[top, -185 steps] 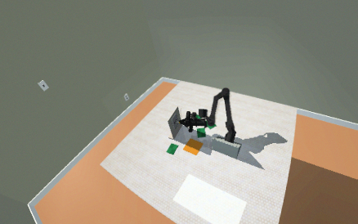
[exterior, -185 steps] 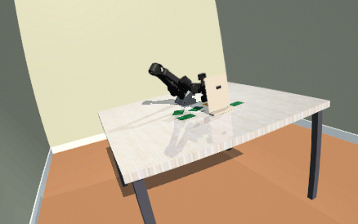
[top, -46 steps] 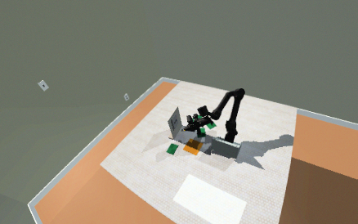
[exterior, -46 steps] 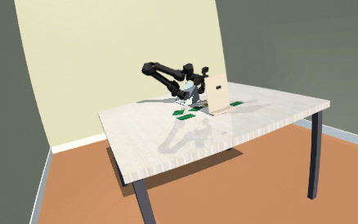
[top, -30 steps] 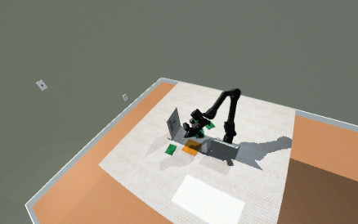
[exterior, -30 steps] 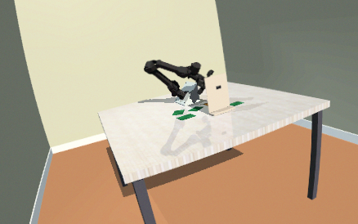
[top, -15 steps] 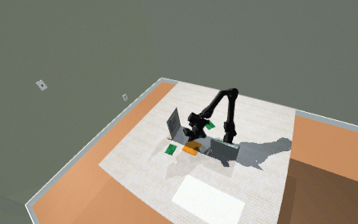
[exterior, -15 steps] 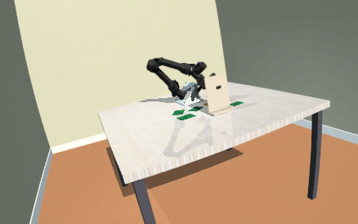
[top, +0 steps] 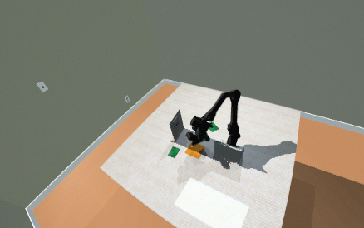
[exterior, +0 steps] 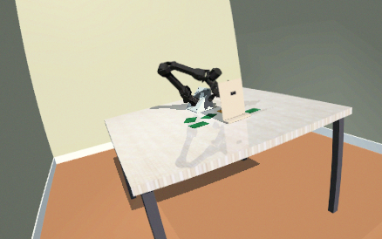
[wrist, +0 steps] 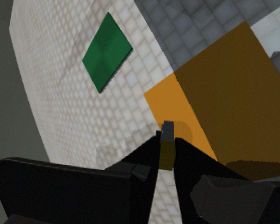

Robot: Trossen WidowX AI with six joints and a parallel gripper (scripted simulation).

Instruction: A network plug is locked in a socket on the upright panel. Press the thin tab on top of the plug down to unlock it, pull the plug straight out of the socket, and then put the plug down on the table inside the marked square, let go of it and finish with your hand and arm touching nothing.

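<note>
Right now my gripper tip is 7 cm above the orange marked square and 1 cm past it. Also, from my gripper tip: upright panel 19 cm ahead, 8 cm to the right, 3 cm above; then plug right at my gripper tip.
</note>
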